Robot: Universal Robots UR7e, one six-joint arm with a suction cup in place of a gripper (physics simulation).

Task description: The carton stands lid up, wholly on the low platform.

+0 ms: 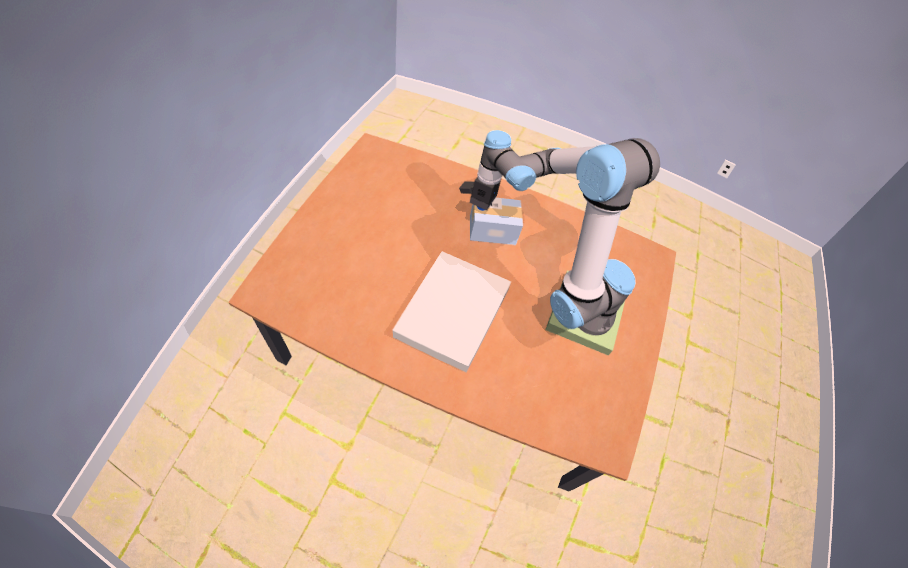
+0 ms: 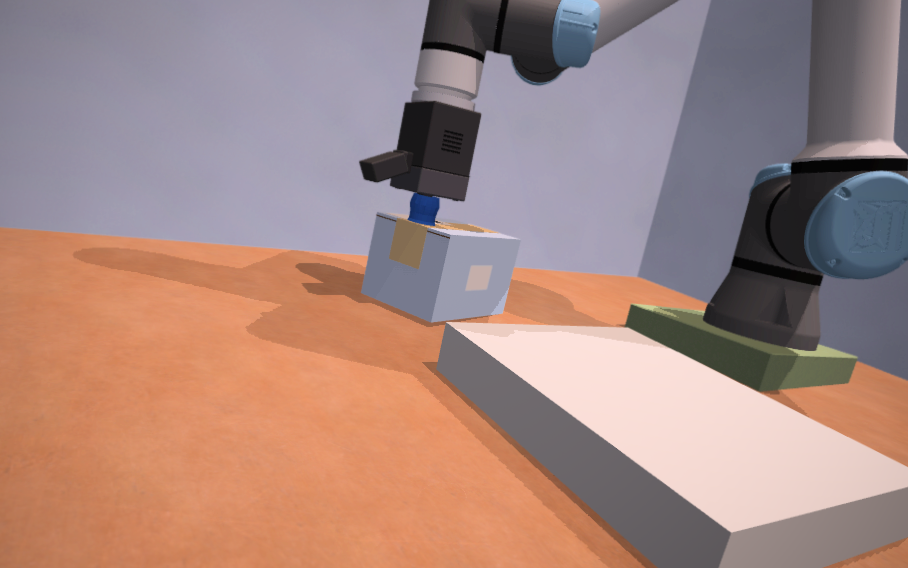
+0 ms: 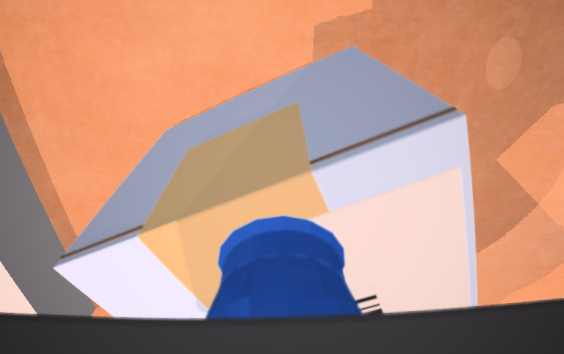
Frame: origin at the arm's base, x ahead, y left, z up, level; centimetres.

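Seen in the pictures: hand, its tool point: (image 1: 480,209) (image 2: 418,232) (image 3: 276,230); arm's base, origin of its link: (image 2: 757,333).
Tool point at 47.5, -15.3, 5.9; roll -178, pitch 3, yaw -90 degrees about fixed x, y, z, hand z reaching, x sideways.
Pixels of each thing's top centre, then the offset from my tool point to it, as dx, dy, dz. Level surfaces: height alone.
- carton, centre of its top: (image 2: 451,223) (image 1: 498,209) -5.2, -1.9, +1.4
- orange table, height of its surface: dz -9.7
- low platform, centre of its top: (image 2: 660,391) (image 1: 454,305) -8.0, +34.2, -4.9
The carton (image 1: 497,227) (image 2: 441,276) (image 3: 372,91) is a pale blue-grey box with a tan tape strip over its lid edge and a label on top. It stands lid up on the orange table (image 1: 339,254) (image 2: 283,423), just behind the low platform (image 1: 452,310) (image 2: 621,395) and apart from it. My blue suction cup (image 1: 482,207) (image 2: 424,210) (image 3: 282,267) presses down on the lid near the taped edge, off the lid's middle. The cup looks squashed against the lid. The carton's bottom appears to rest on the table.
The white platform is a flat slab in the middle of the table. My arm's base stands on a green plate (image 1: 592,338) (image 2: 677,329) to the right of the platform. The arm reaches over the table's far side. Grey walls stand behind.
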